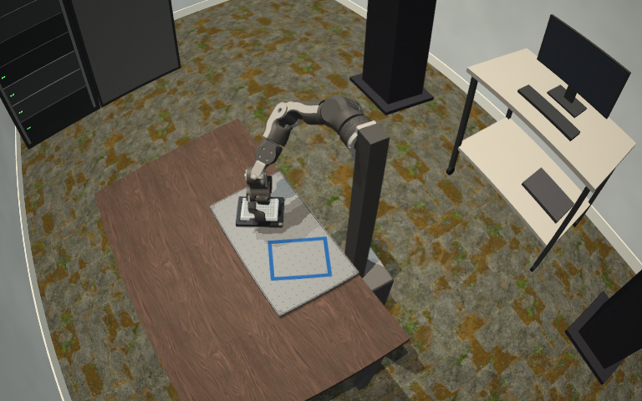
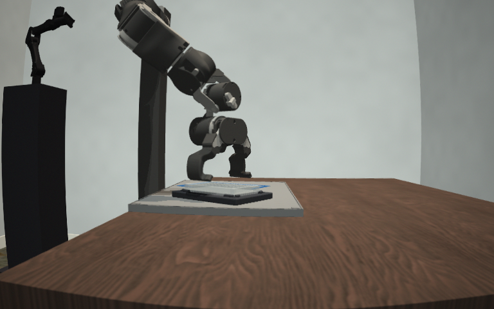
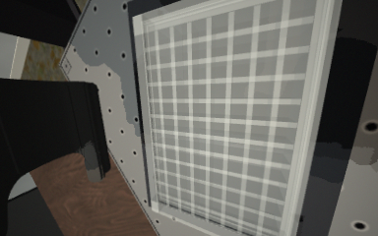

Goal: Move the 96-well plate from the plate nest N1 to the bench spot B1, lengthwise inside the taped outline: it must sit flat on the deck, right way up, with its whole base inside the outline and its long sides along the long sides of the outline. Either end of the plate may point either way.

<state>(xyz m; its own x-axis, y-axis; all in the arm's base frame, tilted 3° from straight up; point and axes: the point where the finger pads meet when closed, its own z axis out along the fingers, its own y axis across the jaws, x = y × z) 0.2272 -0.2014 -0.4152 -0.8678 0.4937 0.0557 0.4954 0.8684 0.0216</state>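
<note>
Right now my hand is 20 mm above the 96-well plate. Round my hand: black plate nest N1: 30 mm below.
</note>
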